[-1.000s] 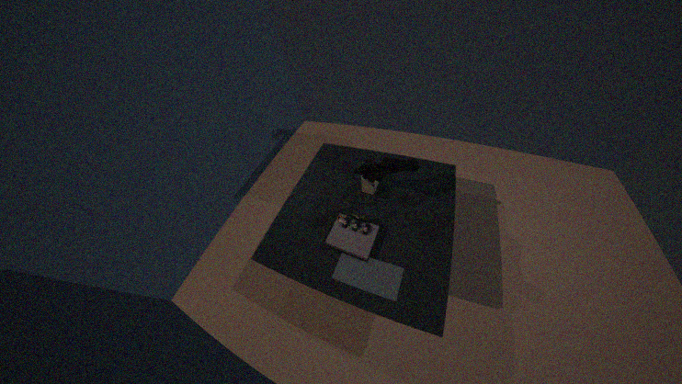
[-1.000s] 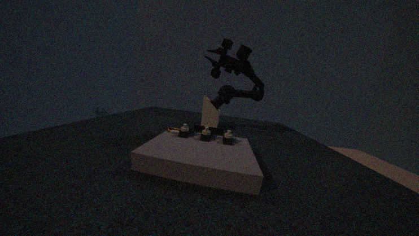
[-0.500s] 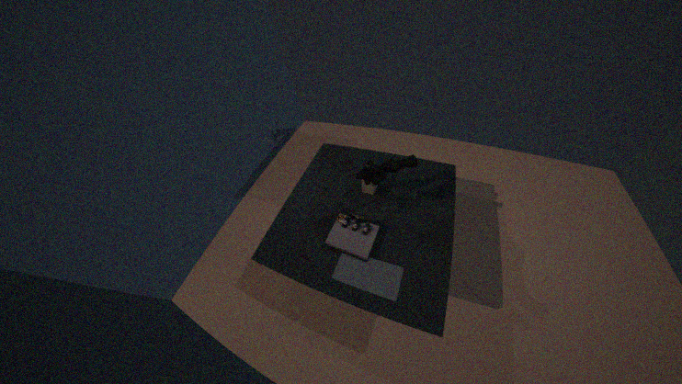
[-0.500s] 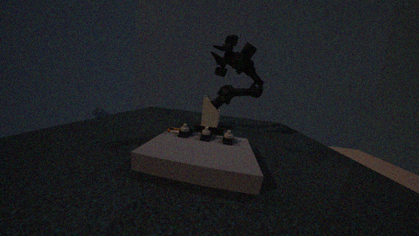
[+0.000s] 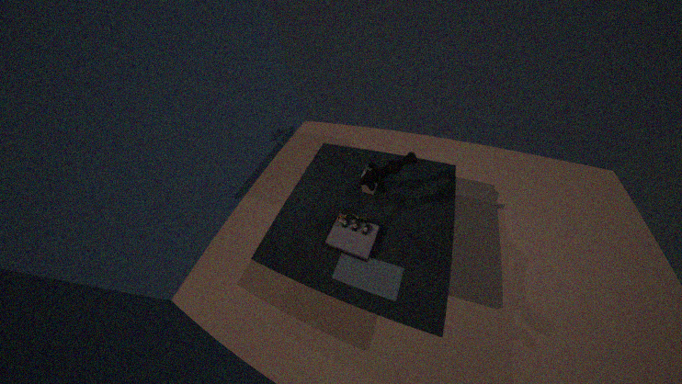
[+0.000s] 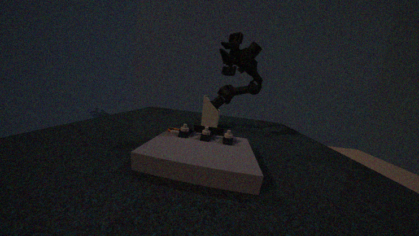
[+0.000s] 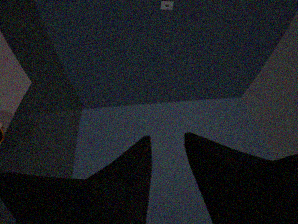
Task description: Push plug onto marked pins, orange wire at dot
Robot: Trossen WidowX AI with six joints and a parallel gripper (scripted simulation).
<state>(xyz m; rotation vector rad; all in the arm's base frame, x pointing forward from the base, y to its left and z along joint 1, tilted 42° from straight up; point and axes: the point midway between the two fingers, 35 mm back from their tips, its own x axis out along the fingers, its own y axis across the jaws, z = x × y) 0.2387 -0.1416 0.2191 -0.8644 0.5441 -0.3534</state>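
Right now my gripper tip is 60 mm short of the coloured band, 10 mm to the left of it and 320 mm above it. From my gripper tip the other things lie so: printed holder (220 mm ahead, 370 mm below); red dot (60 mm ahead, 10 mm to the right, 320 mm below).
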